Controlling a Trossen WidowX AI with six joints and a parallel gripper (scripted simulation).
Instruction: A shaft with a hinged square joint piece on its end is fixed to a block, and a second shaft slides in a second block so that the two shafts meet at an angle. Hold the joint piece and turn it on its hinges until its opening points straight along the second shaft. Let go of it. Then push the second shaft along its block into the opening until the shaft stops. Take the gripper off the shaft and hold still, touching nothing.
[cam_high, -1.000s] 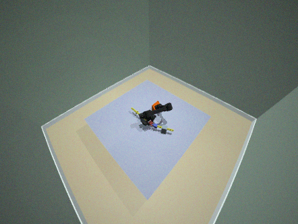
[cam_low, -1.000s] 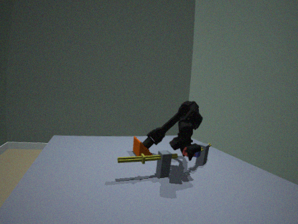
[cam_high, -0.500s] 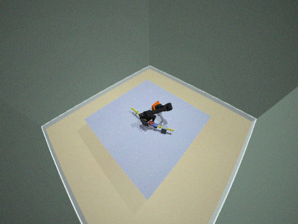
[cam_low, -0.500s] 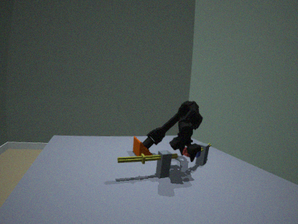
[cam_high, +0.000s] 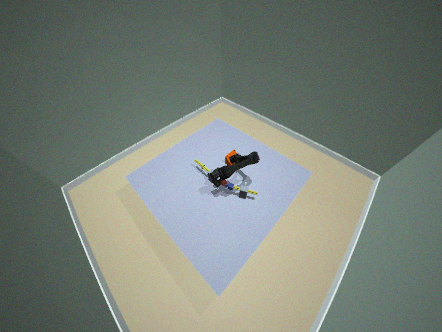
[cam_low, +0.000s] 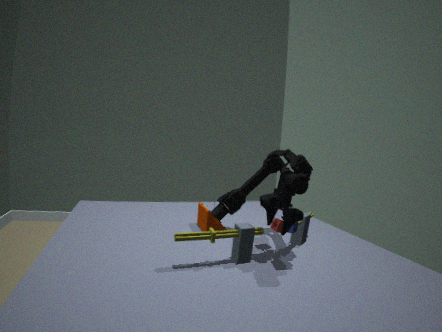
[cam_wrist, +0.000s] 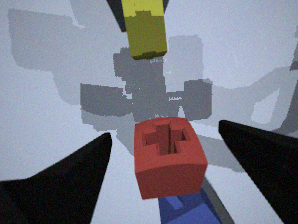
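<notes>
My gripper tip is now 20 mm to the right of the red square joint piece and 10 mm below it.
</notes>
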